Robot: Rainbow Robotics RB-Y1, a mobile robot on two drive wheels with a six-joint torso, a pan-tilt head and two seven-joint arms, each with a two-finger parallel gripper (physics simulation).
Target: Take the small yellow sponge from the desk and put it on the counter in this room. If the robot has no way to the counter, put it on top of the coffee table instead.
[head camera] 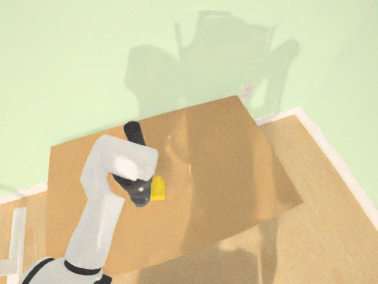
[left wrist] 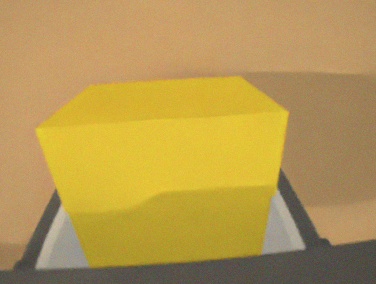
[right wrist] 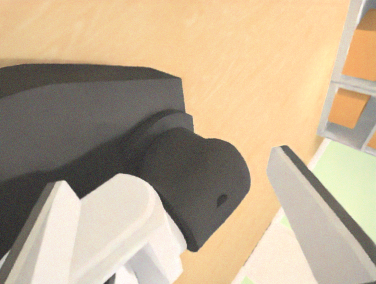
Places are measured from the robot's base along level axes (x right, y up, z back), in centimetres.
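Pixels of known places: left gripper, fingertip midpoint: [left wrist: 171, 148]; right gripper, fingertip midpoint: [right wrist: 173, 175].
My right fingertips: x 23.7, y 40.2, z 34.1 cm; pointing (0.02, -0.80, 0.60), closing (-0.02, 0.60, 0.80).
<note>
Behind a point stands the place of what it marks.
The yellow sponge [head camera: 158, 188] @(x -10.4, y 52.6, z -51.0 cm) [left wrist: 165, 155] @(x -18.7, y 51.0, z -51.1 cm) is a block between the fingers of my left gripper [head camera: 141, 202] [left wrist: 172, 192], which is shut on it. Both are over the brown wooden table top [head camera: 220, 150] @(x 11.3, y 45.1, z -67.7 cm) [left wrist: 175, 35] @(x -20.3, y 45.1, z -51.4 cm), left of its middle in the head view. Whether the sponge's underside touches the top cannot be told. The arm hides part of the table. My right gripper [right wrist: 173, 175] @(x 23.7, y 40.2, z 34.1 cm) is open, with its fingers wide apart and no object between them. No counter can be made out.
The table stands by a pale green wall [head camera: 75, 75] @(x -38.7, y 71.1, z -82.8 cm). A white baseboard [head camera: 335, 162] @(x 104.5, y 3.4, z -77.7 cm) runs at the right and a white frame [head camera: 19, 235] stands at the lower left. The robot's dark base [right wrist: 75, 115] @(x 17.1, y 17.0, z 35.5 cm) and a grey shelf unit [right wrist: 355, 86] @(x -74.3, y 22.0, z 264.1 cm) with orange boxes show in the right wrist view.
</note>
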